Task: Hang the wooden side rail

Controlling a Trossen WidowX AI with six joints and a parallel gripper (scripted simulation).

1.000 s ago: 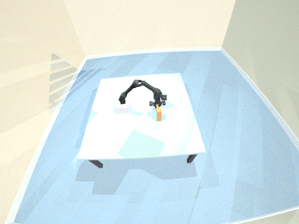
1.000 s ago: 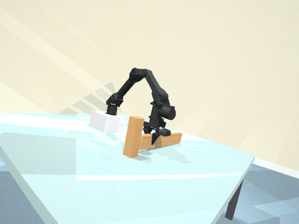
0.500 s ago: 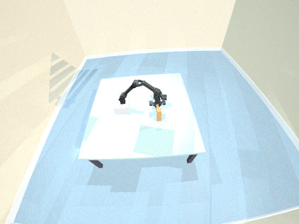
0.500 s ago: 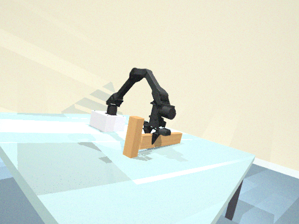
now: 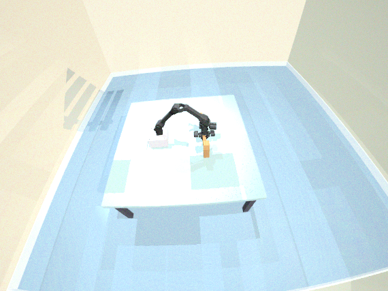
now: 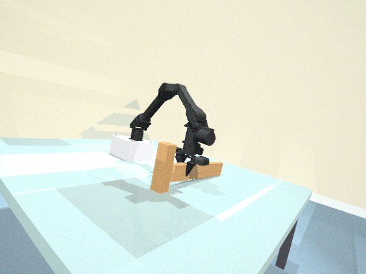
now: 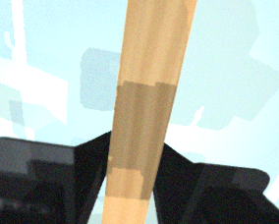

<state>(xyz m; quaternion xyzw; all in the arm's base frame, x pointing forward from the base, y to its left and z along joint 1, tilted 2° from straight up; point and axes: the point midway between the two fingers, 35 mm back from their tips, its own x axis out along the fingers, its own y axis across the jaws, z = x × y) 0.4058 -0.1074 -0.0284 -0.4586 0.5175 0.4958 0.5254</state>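
The wooden headboard post is 10 mm behind my gripper tip, 150 mm to the right of it and 50 mm above it.
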